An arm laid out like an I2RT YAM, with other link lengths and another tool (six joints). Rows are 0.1 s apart.
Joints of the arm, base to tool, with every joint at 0 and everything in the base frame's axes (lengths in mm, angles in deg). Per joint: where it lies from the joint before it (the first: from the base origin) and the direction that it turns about. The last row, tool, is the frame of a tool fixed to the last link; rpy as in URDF.
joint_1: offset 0 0 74.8 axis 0 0 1
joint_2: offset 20.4 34.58 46.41 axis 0 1 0
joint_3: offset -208.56 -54.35 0 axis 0 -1 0
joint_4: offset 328.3 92.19 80.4 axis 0 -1 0
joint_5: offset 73.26 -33.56 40.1 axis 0 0 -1
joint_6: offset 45.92 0 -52.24 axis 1 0 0
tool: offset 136 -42 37 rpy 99.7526 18.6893 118.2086
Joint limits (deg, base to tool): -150..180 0..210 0..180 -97..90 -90..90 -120..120
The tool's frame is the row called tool.
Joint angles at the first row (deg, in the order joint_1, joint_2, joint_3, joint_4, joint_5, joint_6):
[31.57 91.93 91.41 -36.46 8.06 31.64]
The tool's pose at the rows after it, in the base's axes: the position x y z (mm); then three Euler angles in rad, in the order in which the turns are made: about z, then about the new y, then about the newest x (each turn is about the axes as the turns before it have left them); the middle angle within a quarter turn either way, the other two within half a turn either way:
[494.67, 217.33, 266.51, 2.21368, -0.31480, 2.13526]
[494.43, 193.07, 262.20, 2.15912, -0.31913, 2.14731]
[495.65, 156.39, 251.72, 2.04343, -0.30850, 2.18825]
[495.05, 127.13, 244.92, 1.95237, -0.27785, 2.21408]
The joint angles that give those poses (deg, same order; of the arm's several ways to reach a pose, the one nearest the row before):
[28.58 89.48 90.36 -37.88 9.57 31.64]
[26.46 87.55 88.16 -38.40 10.11 32.26]
[23.74 87.01 86.84 -40.07 13.09 33.66]
[21.80 86.40 85.26 -40.61 16.42 34.19]

